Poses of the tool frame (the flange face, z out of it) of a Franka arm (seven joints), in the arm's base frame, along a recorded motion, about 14 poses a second.
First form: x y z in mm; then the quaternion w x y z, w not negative.
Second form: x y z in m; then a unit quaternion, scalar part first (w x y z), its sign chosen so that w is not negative. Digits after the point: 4 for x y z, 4 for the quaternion.
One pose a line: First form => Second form
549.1 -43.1 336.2 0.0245 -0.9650 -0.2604 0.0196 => 0.5491 -0.0431 0.3362 0.0245 -0.9650 -0.2604 0.0196
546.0 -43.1 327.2 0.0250 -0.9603 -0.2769 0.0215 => 0.5460 -0.0431 0.3272 0.0250 -0.9603 -0.2769 0.0215
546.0 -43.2 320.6 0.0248 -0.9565 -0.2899 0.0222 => 0.5460 -0.0432 0.3206 0.0248 -0.9565 -0.2899 0.0222
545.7 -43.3 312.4 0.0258 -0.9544 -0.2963 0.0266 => 0.5457 -0.0433 0.3124 0.0258 -0.9544 -0.2963 0.0266
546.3 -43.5 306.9 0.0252 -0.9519 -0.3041 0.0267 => 0.5463 -0.0435 0.3069 0.0252 -0.9519 -0.3041 0.0267
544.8 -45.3 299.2 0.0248 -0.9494 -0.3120 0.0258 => 0.5448 -0.0453 0.2992 0.0248 -0.9494 -0.3120 0.0258
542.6 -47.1 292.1 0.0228 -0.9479 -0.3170 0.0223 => 0.5426 -0.0471 0.2921 0.0228 -0.9479 -0.3170 0.0223
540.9 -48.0 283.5 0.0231 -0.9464 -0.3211 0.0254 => 0.5409 -0.0480 0.2835 0.0231 -0.9464 -0.3211 0.0254
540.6 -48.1 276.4 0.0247 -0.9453 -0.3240 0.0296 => 0.5406 -0.0481 0.2764 0.0247 -0.9453 -0.3240 0.0296
